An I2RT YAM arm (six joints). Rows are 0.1 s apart.
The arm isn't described. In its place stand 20 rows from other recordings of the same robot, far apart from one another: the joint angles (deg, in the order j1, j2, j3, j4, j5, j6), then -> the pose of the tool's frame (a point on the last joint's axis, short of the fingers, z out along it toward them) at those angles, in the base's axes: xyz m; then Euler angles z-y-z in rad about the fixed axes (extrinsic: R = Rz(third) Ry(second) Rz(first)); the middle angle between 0 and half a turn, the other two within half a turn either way.
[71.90 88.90 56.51 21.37 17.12 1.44] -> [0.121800, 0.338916, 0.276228, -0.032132, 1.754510, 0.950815]
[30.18 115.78 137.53 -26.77 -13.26 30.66] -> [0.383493, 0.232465, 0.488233, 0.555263, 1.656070, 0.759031]
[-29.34 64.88 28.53 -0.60 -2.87 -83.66] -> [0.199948, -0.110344, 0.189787, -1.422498, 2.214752, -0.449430]
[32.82 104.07 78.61 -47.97 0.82 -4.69] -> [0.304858, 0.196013, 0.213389, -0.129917, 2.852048, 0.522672]
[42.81 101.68 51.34 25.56 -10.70 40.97] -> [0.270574, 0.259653, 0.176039, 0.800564, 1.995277, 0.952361]
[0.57 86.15 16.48 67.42 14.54 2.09] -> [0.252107, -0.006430, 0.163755, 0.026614, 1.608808, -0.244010]
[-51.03 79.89 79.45 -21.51 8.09 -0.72] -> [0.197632, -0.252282, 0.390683, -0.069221, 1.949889, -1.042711]
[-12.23 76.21 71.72 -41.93 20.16 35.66] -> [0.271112, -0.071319, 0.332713, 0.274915, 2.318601, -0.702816]
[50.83 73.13 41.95 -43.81 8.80 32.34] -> [0.138338, 0.161179, 0.185175, 0.045954, 2.838811, 0.348392]
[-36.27 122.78 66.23 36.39 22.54 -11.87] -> [0.353422, -0.276256, 0.127278, -0.346986, 1.894749, -1.049311]
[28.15 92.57 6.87 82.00 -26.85 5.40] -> [0.182494, 0.115884, 0.130600, 0.123447, 1.628403, 0.960772]
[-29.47 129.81 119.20 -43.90 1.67 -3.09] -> [0.438717, -0.249102, 0.240937, -0.094780, 2.521580, -0.564525]
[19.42 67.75 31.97 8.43 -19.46 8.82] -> [0.231285, 0.094115, 0.213857, 0.324581, 2.018814, 0.717552]
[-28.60 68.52 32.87 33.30 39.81 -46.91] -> [0.216175, -0.143822, 0.260972, -0.845002, 1.602299, -1.194394]
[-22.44 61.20 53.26 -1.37 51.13 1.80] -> [0.210162, -0.116782, 0.354842, -0.095533, 1.672495, -1.290508]
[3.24 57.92 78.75 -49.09 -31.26 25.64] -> [0.178092, 0.028585, 0.430944, 0.719531, 1.987486, 0.659990]
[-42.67 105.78 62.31 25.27 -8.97 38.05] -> [0.308590, -0.276910, 0.208447, 0.715316, 1.884428, -0.580076]
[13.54 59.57 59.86 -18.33 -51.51 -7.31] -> [0.209704, 0.079162, 0.372596, 0.122024, 1.764749, 1.159745]
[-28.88 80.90 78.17 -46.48 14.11 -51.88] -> [0.255630, -0.150910, 0.340276, -1.180827, 2.395382, -0.871363]
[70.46 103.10 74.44 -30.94 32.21 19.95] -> [0.143736, 0.348267, 0.215970, -0.389308, 2.388786, 0.335686]
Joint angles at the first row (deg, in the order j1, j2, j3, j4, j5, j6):
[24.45 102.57 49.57 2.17 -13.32 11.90]
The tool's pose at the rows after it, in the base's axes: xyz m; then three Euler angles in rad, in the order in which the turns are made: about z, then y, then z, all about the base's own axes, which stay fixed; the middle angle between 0 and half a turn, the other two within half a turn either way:
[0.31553, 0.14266, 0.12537, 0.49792, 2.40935, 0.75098]
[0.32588, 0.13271, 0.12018, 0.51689, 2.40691, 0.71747]
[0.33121, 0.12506, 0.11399, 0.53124, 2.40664, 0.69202]
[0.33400, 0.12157, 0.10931, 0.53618, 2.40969, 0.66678]
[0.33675, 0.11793, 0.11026, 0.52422, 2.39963, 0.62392]
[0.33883, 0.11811, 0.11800, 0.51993, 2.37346, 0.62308]
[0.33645, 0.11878, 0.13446, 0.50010, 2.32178, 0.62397]
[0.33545, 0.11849, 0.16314, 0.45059, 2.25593, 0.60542]
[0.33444, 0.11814, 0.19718, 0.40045, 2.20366, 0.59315]
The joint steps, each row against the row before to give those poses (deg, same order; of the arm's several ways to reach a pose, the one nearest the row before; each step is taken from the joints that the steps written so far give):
[-1.47 1.11 0.50 1.62 0.07 1.44]
[-2.17 1.83 0.88 1.05 -0.20 0.93]
[-1.47 1.38 0.03 1.36 -0.01 0.82]
[-0.62 0.99 -0.01 0.97 0.58 0.89]
[-0.59 0.01 0.01 0.89 1.08 0.88]
[-0.11 -0.95 0.44 0.09 -0.38 0.02]
[0.16 -3.04 -0.43 0.37 -0.57 -0.42]
[0.01 -4.46 0.90 -1.41 0.05 -1.26]
[0.00 -4.48 2.59 -3.95 0.02 -1.75]

